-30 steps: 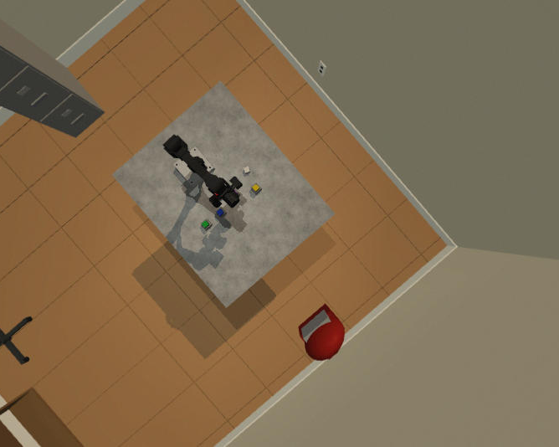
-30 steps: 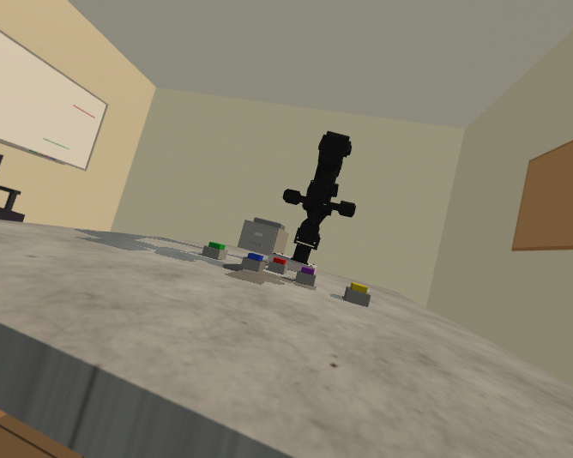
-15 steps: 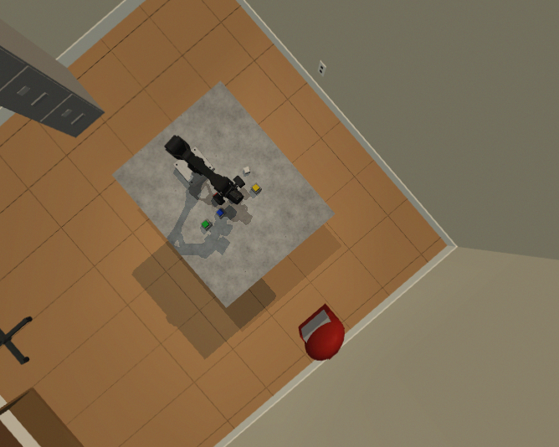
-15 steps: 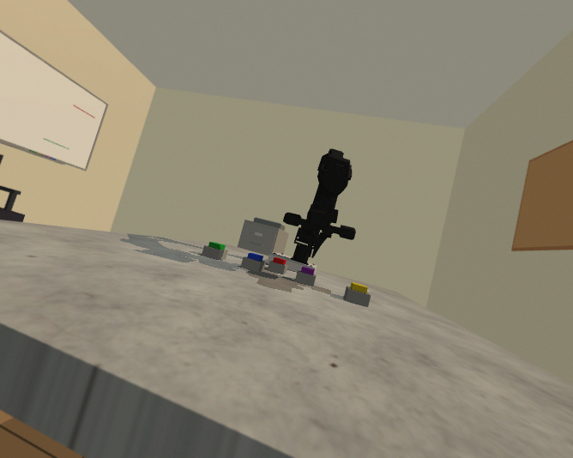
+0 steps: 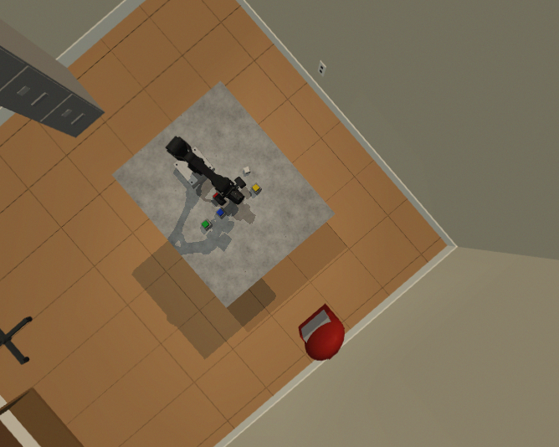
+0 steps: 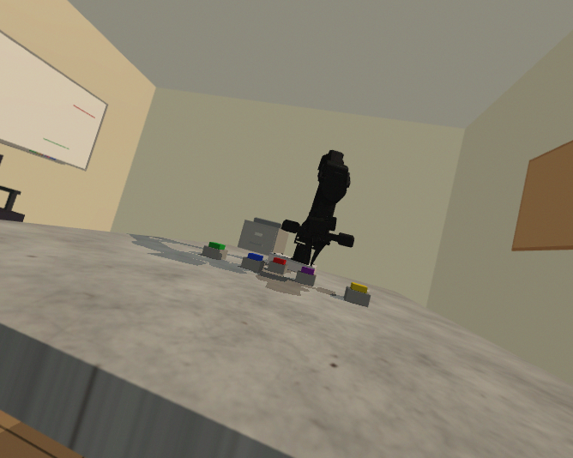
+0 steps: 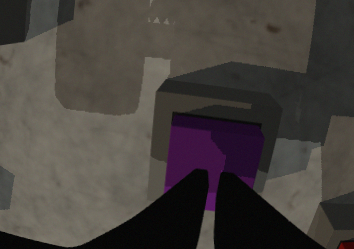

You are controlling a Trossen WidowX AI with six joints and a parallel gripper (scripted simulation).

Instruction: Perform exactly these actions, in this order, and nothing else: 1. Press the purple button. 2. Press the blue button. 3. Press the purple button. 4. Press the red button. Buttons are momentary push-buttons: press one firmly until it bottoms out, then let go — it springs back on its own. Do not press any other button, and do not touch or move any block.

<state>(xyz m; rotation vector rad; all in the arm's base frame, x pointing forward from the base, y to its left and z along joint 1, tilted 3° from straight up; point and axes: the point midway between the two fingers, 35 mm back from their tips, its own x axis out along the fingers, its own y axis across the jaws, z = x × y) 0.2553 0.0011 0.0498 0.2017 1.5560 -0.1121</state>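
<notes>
The red button is 80 mm to the right of my gripper tip, 70 mm behind it and 20 mm below it. Round my gripper tip: purple button 20 mm below; yellow button 110 mm to the left, 80 mm ahead, 20 mm below; blue button 140 mm to the right, 20 mm below.
</notes>
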